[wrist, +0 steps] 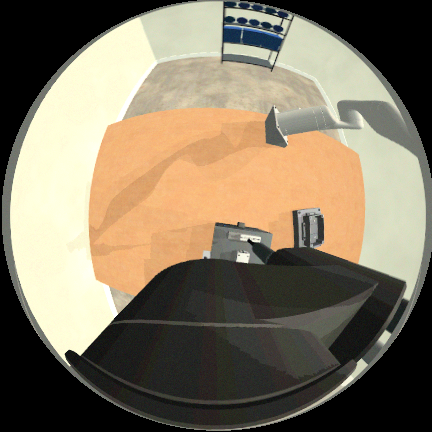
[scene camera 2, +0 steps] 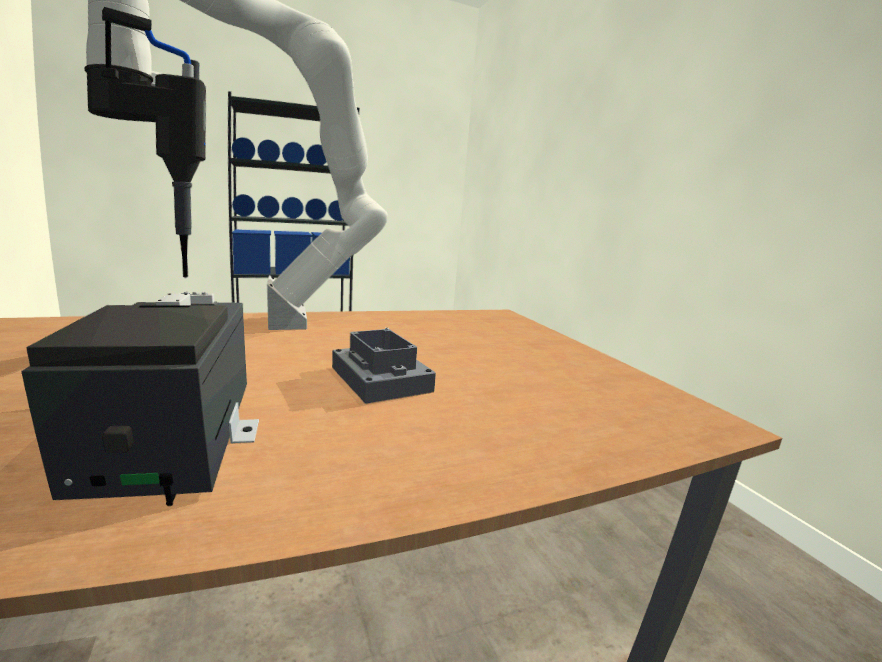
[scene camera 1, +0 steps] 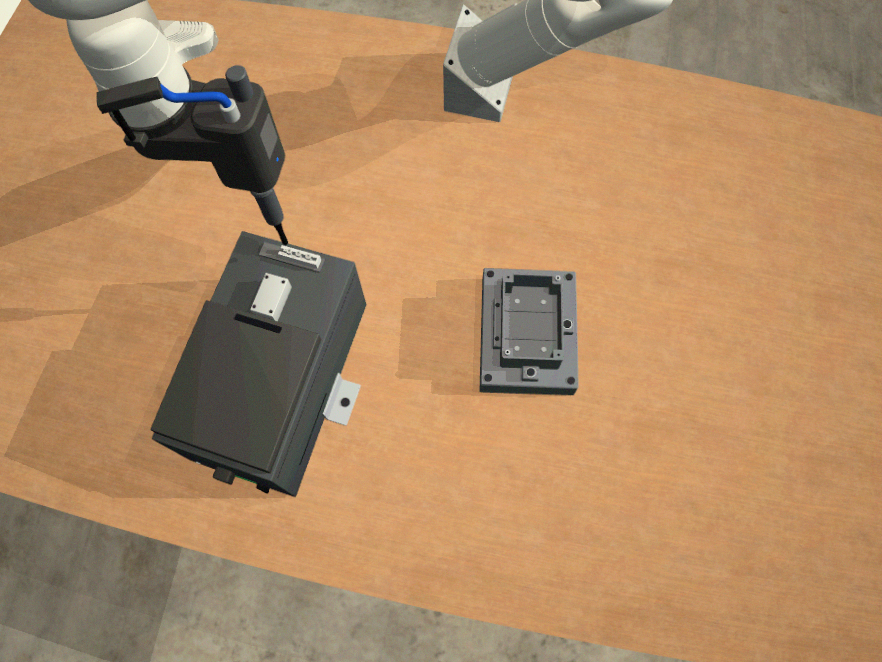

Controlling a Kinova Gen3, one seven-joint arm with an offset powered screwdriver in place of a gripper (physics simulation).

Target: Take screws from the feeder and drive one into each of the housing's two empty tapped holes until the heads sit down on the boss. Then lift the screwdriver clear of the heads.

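Note:
My screwdriver bit points down a little above the feeder's pale screw rail; a gap shows below the tip in scene camera 2. The tip looks bare. Several small screw heads sit in the rail. The dark feeder stands at the left. The open-topped grey housing sits upright in its fixture. Two diagonal corner bosses show pale rings and two look dark; I cannot tell what fills them.
The fixture base lies right of the feeder. A metal bracket juts from the feeder's right side. The arm's mount stands at the back. A shelf rack stands beyond the table.

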